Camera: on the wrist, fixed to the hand. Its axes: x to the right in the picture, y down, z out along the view.
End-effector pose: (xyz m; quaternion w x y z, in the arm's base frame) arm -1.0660 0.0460 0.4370 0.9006 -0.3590 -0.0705 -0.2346
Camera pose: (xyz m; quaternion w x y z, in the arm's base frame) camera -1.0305 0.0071 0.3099 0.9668 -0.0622 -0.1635 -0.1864
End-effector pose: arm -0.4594 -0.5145 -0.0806 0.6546 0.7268 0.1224 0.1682
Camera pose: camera -0.5026 -0.4118 0.0000 0.3934 0.9013 0.1484 0.1043
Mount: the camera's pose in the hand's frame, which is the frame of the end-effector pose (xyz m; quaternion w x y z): 0.0082 0.0702 -0.1180 0.9483 0.3163 -0.0268 0.0046
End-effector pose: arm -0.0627 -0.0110 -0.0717 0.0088 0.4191 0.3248 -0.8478
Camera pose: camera 0.0353 0.0016 -0.1674 0.1116 -0.3790 -0.0377 0.9179
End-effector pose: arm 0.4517 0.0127 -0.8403 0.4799 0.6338 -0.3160 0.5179
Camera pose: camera 0.3492 0.1000 -0.8123 0.2437 0.7652 -0.1516 0.5763
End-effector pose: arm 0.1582 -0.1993 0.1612 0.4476 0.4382 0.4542 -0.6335
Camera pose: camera 0.2417 -0.0996 0.1165 0.3009 0.5422 0.2163 -0.7541
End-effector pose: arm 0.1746 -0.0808 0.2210 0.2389 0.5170 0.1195 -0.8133
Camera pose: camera 0.3002 -0.0911 0.1658 0.0700 0.5445 -0.1527 -0.8217
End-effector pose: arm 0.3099 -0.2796 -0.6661 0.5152 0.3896 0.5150 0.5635
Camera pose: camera 0.1815 -0.2884 -0.6175 0.3765 0.5499 0.6510 0.3634
